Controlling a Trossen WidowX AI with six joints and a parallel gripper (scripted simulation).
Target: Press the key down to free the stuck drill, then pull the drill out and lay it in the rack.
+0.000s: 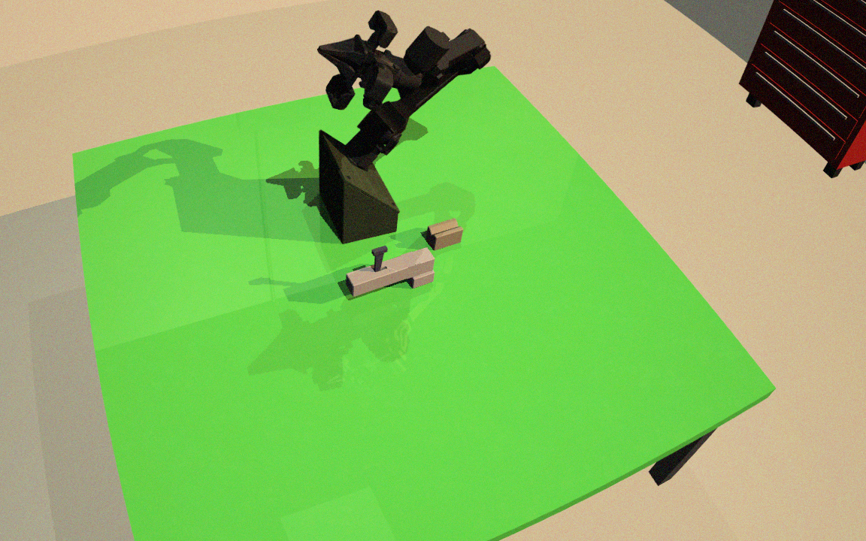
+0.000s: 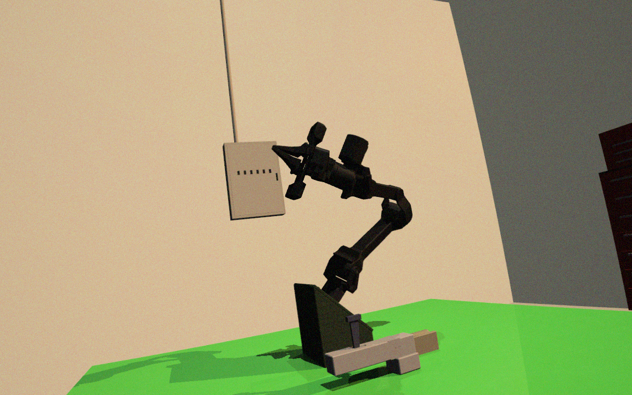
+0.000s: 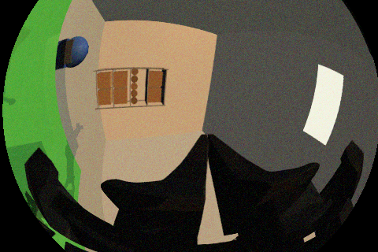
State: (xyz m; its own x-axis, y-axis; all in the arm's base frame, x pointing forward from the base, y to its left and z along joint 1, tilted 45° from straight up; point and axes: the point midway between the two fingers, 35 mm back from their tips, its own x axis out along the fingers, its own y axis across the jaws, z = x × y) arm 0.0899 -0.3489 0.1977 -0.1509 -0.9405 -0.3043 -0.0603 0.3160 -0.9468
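Right now my gripper tip is 420 mm above the dark key, 140 mm short of it and 70 mm to the right of it. Also, from my gripper tip: grey block (470 mm below, 140 mm ahead, 100 mm to the left); then drill (460 mm below, 140 mm ahead, 120 mm to the left); then brown rack (490 mm below, 270 mm to the left, 70 mm ahead).
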